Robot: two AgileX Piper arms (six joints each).
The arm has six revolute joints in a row. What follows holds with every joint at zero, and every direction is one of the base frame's.
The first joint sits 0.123 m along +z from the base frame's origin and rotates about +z.
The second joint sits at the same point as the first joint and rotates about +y.
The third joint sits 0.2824 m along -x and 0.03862 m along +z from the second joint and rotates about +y.
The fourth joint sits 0.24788 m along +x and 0.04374 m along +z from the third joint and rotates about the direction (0.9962, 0, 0.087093).
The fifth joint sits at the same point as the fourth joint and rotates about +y.
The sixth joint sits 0.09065 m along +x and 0.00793 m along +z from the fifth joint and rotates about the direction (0.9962, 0, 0.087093).
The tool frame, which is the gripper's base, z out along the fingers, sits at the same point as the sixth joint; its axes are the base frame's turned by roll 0, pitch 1.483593 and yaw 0 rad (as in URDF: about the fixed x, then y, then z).
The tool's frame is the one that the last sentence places.
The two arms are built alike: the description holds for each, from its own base.
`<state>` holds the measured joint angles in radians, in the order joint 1, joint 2, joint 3, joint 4, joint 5, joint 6, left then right.
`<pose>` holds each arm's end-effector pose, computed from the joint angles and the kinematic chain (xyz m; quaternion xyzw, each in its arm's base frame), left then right.
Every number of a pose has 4 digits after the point. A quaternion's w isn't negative.
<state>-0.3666 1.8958 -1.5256 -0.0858 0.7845 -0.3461 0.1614 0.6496 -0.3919 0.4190 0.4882 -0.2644</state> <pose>0.3879 -0.1548 0.2499 -0.0119 0.9678 -0.1214 0.2203 0.1175 0.0367 0.2516 -0.0664 0.8841 0.1461 0.4389</pose>
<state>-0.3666 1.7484 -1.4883 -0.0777 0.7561 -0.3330 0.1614 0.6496 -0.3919 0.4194 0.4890 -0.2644</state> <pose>0.3653 -0.1455 0.3000 -0.0025 0.9484 -0.1401 0.2844 0.1175 0.0368 0.2516 -0.0663 0.8842 0.1463 0.4385</pose>
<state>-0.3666 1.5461 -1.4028 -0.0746 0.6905 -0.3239 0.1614 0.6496 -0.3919 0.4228 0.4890 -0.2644</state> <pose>0.3252 -0.1295 0.3525 0.0027 0.9158 -0.1668 0.3654 0.1175 0.0369 0.2516 -0.0653 0.8841 0.1476 0.4384</pose>
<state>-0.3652 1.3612 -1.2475 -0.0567 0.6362 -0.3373 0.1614 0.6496 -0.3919 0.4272 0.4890 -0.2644</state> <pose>0.2810 -0.1107 0.3667 -0.0006 0.8984 -0.1745 0.4030 0.1175 0.0371 0.2517 -0.0640 0.8840 0.1494 0.4383</pose>
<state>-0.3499 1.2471 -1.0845 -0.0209 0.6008 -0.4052 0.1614 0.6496 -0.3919 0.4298 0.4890 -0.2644</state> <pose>0.2528 -0.0934 0.3491 -0.0301 0.9011 -0.1679 0.3987 0.1175 0.0372 0.2518 -0.0632 0.8839 0.1504 0.4382</pose>
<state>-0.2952 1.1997 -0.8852 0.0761 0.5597 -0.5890 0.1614 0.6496 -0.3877 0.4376 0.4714 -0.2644</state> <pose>0.2375 -0.0684 0.3008 -0.1133 0.9168 -0.1353 0.3582 0.1182 0.0370 0.2517 -0.0584 0.8812 0.1518 0.4438</pose>
